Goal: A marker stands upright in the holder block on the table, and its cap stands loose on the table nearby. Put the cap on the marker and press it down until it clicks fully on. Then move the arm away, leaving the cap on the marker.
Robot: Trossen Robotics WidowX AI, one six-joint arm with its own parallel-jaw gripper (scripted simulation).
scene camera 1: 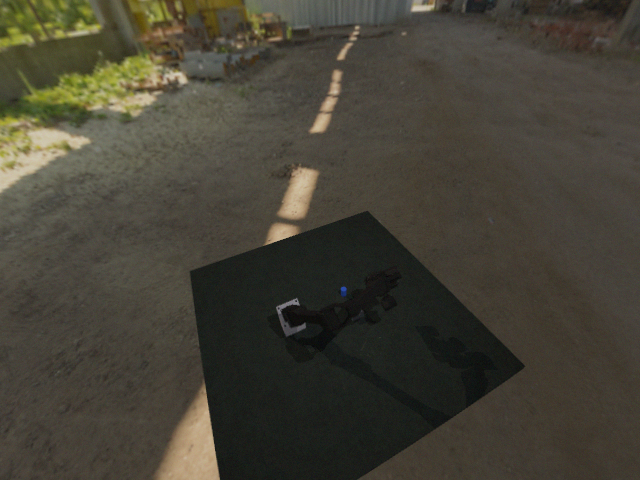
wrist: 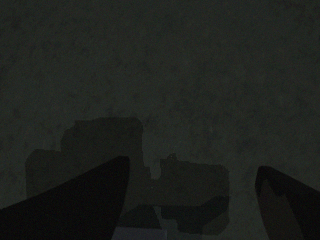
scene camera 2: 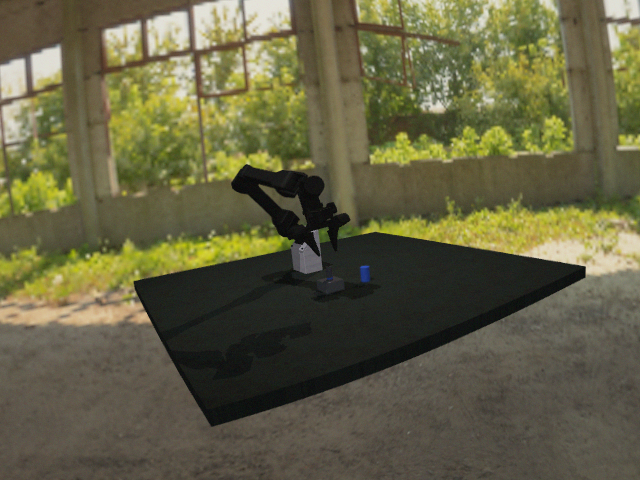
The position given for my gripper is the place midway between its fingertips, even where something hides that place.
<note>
In view: my gripper [scene camera 2: 327, 253].
My gripper is seen too in the wrist view [wrist: 193, 171].
</note>
